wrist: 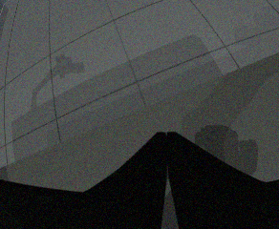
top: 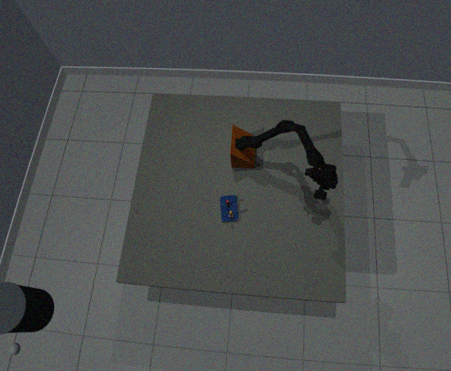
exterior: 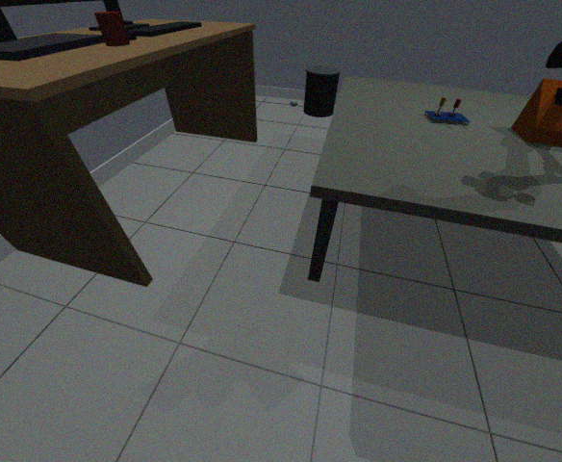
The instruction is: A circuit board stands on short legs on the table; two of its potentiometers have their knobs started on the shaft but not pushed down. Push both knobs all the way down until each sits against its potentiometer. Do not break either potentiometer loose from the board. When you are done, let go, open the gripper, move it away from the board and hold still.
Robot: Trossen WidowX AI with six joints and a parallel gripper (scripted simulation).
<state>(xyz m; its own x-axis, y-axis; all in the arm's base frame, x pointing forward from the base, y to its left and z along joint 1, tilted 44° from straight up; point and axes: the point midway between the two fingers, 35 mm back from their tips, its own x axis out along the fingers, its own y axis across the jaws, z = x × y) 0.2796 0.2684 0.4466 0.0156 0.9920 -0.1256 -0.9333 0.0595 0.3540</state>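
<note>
The red knob is 60 mm ahead of my gripper tip, 560 mm to the right of it and 190 mm below it. Also, from my gripper tip: yellow knob (130 mm ahead, 540 mm to the right, 190 mm below).
</note>
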